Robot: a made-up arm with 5 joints. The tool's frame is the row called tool.
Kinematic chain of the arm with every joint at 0, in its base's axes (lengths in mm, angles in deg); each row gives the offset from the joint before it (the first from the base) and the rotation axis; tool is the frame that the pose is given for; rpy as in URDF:
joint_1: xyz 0 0 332.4 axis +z
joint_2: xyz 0 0 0 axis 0 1 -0.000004
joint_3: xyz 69.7 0 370.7 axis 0 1 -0.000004
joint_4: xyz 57.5 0 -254.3 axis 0 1 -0.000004
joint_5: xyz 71.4 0 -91.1 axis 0 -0.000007 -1
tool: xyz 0 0 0 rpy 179.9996 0 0
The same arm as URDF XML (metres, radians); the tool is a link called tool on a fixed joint. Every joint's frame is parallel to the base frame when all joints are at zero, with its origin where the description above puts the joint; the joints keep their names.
<robot name="arm">
<link name="base_link"/>
<link name="link1"/>
<link name="link2"/>
<link name="link3"/>
<link name="link4"/>
<link name="link5"/>
<link name="tool"/>
<joint name="joint_1" type="continuous"><parent link="base_link"/><child link="link1"/><origin xyz="0 0 0.3324" rpy="0 0 0"/><axis xyz="0 0 1"/></joint>
<joint name="joint_2" type="continuous"><parent link="link1"/><child link="link2"/><origin xyz="0 0 0" rpy="0 0 0"/><axis xyz="0 1 0"/></joint>
<joint name="joint_3" type="continuous"><parent link="link2"/><child link="link3"/><origin xyz="0.0697 0 0.3707" rpy="0 0 0"/><axis xyz="0 1 0"/></joint>
<joint name="joint_4" type="continuous"><parent link="link3"/><child link="link4"/><origin xyz="0.0575 0 -0.2543" rpy="0 0 0"/><axis xyz="0 1 0"/></joint>
<joint name="joint_5" type="continuous"><parent link="link4"/><child link="link5"/><origin xyz="0.0714 0 -0.0911" rpy="0 0 0"/><axis xyz="0 0 -1"/></joint>
<joint name="tool_joint" type="fixed"><parent link="link5"/><child link="tool"/><origin xyz="0 0 0" rpy="3.1416 0 0"/></joint>
</robot>

